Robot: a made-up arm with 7 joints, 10 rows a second.
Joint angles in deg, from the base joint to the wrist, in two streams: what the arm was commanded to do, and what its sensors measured. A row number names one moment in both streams.
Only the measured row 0 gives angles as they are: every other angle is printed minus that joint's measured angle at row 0.
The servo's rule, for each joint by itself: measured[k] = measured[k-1] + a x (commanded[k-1-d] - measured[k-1]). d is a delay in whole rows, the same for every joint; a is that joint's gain. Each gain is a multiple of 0.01, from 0.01 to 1. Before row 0 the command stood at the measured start. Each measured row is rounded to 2 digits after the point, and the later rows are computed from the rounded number. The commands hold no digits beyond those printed.
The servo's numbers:
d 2
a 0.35 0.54 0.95 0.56 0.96 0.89 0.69
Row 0, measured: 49.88, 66.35, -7.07, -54.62, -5.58, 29.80, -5.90
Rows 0 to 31, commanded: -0.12, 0.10, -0.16, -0.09, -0.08, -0.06, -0.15; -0.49, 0.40, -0.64, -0.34, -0.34, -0.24, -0.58; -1.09, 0.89, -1.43, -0.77, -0.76, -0.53, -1.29; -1.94, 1.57, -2.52, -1.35, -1.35, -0.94, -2.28; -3.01, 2.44, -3.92, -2.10, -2.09, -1.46, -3.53; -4.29, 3.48, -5.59, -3.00, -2.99, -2.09, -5.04; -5.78, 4.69, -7.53, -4.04, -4.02, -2.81, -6.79; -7.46, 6.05, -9.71, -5.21, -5.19, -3.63, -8.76; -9.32, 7.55, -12.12, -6.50, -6.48, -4.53, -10.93; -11.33, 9.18, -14.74, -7.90, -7.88, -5.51, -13.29; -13.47, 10.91, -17.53, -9.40, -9.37, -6.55, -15.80; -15.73, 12.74, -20.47, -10.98, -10.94, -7.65, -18.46; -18.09, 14.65, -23.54, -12.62, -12.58, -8.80, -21.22; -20.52, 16.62, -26.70, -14.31, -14.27, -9.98, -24.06; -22.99, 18.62, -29.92, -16.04, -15.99, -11.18, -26.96; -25.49, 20.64, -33.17, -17.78, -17.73, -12.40, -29.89; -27.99, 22.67, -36.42, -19.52, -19.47, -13.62, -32.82; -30.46, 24.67, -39.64, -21.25, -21.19, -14.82, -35.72; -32.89, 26.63, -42.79, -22.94, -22.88, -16.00, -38.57; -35.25, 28.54, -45.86, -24.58, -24.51, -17.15, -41.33; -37.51, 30.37, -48.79, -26.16, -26.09, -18.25, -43.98; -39.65, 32.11, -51.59, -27.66, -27.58, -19.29, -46.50; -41.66, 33.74, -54.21, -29.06, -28.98, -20.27, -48.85; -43.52, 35.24, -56.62, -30.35, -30.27, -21.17, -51.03; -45.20, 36.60, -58.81, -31.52, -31.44, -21.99, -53.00; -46.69, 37.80, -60.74, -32.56, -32.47, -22.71, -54.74; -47.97, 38.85, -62.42, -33.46, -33.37, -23.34, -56.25; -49.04, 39.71, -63.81, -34.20, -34.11, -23.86, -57.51; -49.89, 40.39, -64.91, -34.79, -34.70, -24.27, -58.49; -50.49, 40.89, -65.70, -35.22, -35.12, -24.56, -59.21; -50.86, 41.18, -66.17, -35.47, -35.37, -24.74, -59.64; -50.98, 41.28, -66.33, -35.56, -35.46, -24.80, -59.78
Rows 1 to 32, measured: 0.00, 0.00, 0.00, 0.00, 0.00, 0.00, 0.00; 0.00, 0.00, 0.00, 0.00, 0.00, 0.00, 0.00; -0.04, 0.05, -0.15, -0.05, -0.08, -0.05, -0.10; -0.20, 0.24, -0.62, -0.21, -0.33, -0.22, -0.43; -0.51, 0.59, -1.39, -0.52, -0.74, -0.50, -1.02; -1.01, 1.12, -2.46, -0.98, -1.33, -0.89, -1.89; -1.71, 1.83, -3.85, -1.61, -2.06, -1.40, -3.02; -2.61, 2.72, -5.50, -2.39, -2.95, -2.01, -4.41; -3.72, 3.78, -7.43, -3.31, -3.98, -2.72, -6.05; -5.03, 5.01, -9.60, -4.37, -5.14, -3.53, -7.92; -6.53, 6.38, -11.99, -5.56, -6.43, -4.42, -10.00; -8.21, 7.89, -14.60, -6.87, -7.82, -5.39, -12.27; -10.05, 9.52, -17.38, -8.29, -9.31, -6.42, -14.71; -12.04, 11.26, -20.32, -9.80, -10.87, -7.51, -17.30; -14.16, 13.09, -23.38, -11.38, -12.51, -8.66, -20.00; -16.39, 15.00, -26.53, -13.02, -14.20, -9.83, -22.80; -18.70, 16.95, -29.75, -14.71, -15.92, -11.03, -25.67; -21.08, 18.94, -33.00, -16.43, -17.66, -12.25, -28.58; -23.50, 20.95, -36.25, -18.16, -19.40, -13.47, -31.51; -25.94, 22.96, -39.47, -19.89, -21.12, -14.67, -34.41; -28.37, 24.94, -42.62, -21.60, -22.81, -15.85, -37.28; -30.78, 26.88, -45.70, -23.27, -24.44, -17.01, -40.07; -33.14, 28.76, -48.64, -24.89, -26.02, -18.11, -42.77; -35.42, 30.57, -51.44, -26.44, -27.52, -19.16, -45.34; -37.60, 32.28, -54.07, -27.91, -28.92, -20.15, -47.76; -39.67, 33.88, -56.49, -29.28, -30.22, -21.06, -50.02; -41.61, 35.35, -58.69, -30.53, -31.39, -21.89, -52.08; -43.39, 36.67, -60.64, -31.67, -32.43, -22.62, -53.92; -44.99, 37.85, -62.33, -32.67, -33.33, -23.26, -55.53; -46.41, 38.85, -63.74, -33.53, -34.08, -23.79, -56.90; -47.63, 39.68, -64.85, -34.24, -34.68, -24.22, -58.00; -48.63, 40.33, -65.66, -34.79, -35.10, -24.52, -58.83
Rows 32 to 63, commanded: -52.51, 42.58, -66.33, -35.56, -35.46, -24.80, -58.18; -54.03, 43.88, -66.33, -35.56, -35.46, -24.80, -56.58; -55.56, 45.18, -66.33, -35.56, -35.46, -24.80, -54.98; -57.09, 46.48, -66.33, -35.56, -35.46, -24.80, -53.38; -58.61, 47.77, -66.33, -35.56, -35.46, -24.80, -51.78; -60.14, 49.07, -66.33, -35.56, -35.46, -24.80, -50.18; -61.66, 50.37, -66.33, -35.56, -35.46, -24.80, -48.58; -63.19, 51.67, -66.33, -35.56, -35.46, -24.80, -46.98; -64.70, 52.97, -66.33, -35.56, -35.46, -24.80, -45.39; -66.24, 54.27, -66.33, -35.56, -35.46, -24.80, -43.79; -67.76, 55.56, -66.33, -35.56, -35.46, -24.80, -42.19; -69.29, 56.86, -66.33, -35.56, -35.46, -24.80, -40.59; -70.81, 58.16, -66.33, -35.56, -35.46, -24.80, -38.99; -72.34, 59.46, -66.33, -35.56, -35.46, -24.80, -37.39; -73.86, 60.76, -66.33, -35.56, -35.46, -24.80, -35.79; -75.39, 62.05, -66.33, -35.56, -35.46, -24.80, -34.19; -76.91, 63.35, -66.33, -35.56, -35.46, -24.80, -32.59; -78.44, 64.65, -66.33, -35.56, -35.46, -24.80, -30.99; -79.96, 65.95, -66.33, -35.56, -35.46, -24.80, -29.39; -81.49, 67.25, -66.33, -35.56, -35.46, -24.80, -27.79; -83.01, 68.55, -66.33, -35.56, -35.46, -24.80, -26.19; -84.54, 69.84, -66.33, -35.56, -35.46, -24.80, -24.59; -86.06, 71.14, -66.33, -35.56, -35.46, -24.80, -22.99; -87.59, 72.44, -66.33, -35.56, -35.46, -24.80, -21.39; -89.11, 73.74, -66.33, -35.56, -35.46, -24.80, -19.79; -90.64, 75.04, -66.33, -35.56, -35.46, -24.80, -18.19; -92.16, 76.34, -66.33, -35.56, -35.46, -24.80, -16.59; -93.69, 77.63, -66.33, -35.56, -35.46, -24.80, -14.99; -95.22, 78.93, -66.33, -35.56, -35.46, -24.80, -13.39; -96.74, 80.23, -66.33, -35.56, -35.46, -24.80, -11.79; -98.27, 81.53, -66.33, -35.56, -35.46, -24.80, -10.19; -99.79, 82.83, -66.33, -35.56, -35.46, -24.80, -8.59
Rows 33 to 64, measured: -49.41, 40.79, -66.14, -35.17, -35.36, -24.72, -59.39; -49.96, 41.05, -66.32, -35.39, -35.46, -24.79, -59.66; -50.85, 41.88, -66.33, -35.49, -35.46, -24.80, -58.64; -51.96, 42.96, -66.33, -35.53, -35.46, -24.80, -57.22; -53.22, 44.16, -66.33, -35.55, -35.46, -24.80, -55.67; -54.57, 45.41, -66.33, -35.56, -35.46, -24.80, -54.09; -55.98, 46.68, -66.33, -35.56, -35.46, -24.80, -52.50; -57.44, 47.97, -66.33, -35.56, -35.46, -24.80, -50.90; -58.92, 49.27, -66.33, -35.56, -35.46, -24.80, -49.30; -60.41, 50.57, -66.33, -35.56, -35.46, -24.80, -47.70; -61.91, 51.87, -66.33, -35.56, -35.46, -24.80, -46.11; -63.43, 53.17, -66.33, -35.56, -35.46, -24.80, -44.51; -64.95, 54.46, -66.33, -35.56, -35.46, -24.80, -42.91; -66.47, 55.76, -66.33, -35.56, -35.46, -24.80, -41.31; -67.99, 57.06, -66.33, -35.56, -35.46, -24.80, -39.71; -69.51, 58.36, -66.33, -35.56, -35.46, -24.80, -38.11; -71.03, 59.66, -66.33, -35.56, -35.46, -24.80, -36.51; -72.56, 60.95, -66.33, -35.56, -35.46, -24.80, -34.91; -74.08, 62.25, -66.33, -35.56, -35.46, -24.80, -33.31; -75.61, 63.55, -66.33, -35.56, -35.46, -24.80, -31.71; -77.13, 64.85, -66.33, -35.56, -35.46, -24.80, -30.11; -78.66, 66.15, -66.33, -35.56, -35.46, -24.80, -28.51; -80.18, 67.45, -66.33, -35.56, -35.46, -24.80, -26.91; -81.71, 68.74, -66.33, -35.56, -35.46, -24.80, -25.31; -83.23, 70.04, -66.33, -35.56, -35.46, -24.80, -23.71; -84.76, 71.34, -66.33, -35.56, -35.46, -24.80, -22.11; -86.28, 72.64, -66.33, -35.56, -35.46, -24.80, -20.51; -87.81, 73.94, -66.33, -35.56, -35.46, -24.80, -18.91; -89.33, 75.24, -66.33, -35.56, -35.46, -24.80, -17.31; -90.86, 76.53, -66.33, -35.56, -35.46, -24.80, -15.71; -92.39, 77.83, -66.33, -35.56, -35.46, -24.80, -14.11; -93.91, 79.13, -66.33, -35.56, -35.46, -24.80, -12.51
